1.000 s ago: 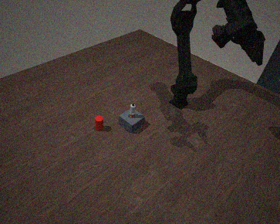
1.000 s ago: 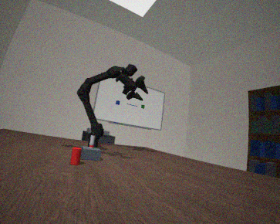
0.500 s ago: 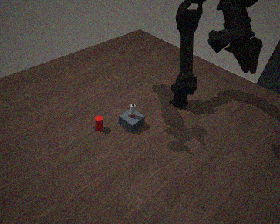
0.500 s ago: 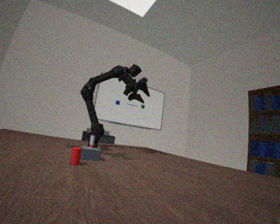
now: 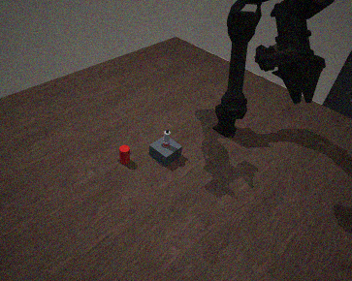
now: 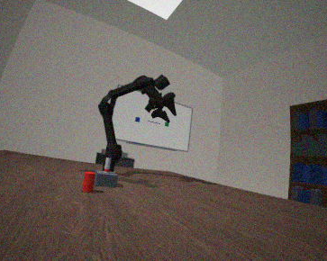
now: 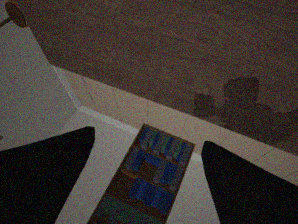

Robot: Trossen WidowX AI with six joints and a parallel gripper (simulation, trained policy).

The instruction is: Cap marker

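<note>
The red cap is 190 mm ahead of my gripper tip, 350 mm to the right of it and 290 mm below it. Also, from my gripper tip: grey holder block: 90 mm ahead, 290 mm to the right, 300 mm below.
</note>
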